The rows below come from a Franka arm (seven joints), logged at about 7 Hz.
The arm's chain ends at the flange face. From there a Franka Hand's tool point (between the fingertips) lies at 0.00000 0.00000 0.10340 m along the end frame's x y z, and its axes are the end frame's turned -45 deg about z.
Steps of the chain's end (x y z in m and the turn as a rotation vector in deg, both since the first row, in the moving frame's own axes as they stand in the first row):
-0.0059 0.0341 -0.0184 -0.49 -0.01 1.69
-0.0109 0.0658 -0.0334 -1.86 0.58 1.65
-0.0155 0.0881 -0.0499 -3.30 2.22 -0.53
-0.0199 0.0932 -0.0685 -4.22 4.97 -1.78
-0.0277 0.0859 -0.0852 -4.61 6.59 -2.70
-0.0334 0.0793 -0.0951 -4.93 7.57 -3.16
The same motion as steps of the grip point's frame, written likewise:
-0.0289 0.0205 -0.0184 -0.34 -0.35 1.69
-0.0559 0.0419 -0.0335 -1.73 -0.91 1.65
-0.0746 0.0584 -0.0501 -3.90 -0.76 -0.53
-0.0788 0.0635 -0.0692 -6.50 0.53 -1.78
-0.0775 0.0553 -0.0862 -7.92 1.40 -2.70
-0.0759 0.0482 -0.0964 -8.84 1.87 -3.16

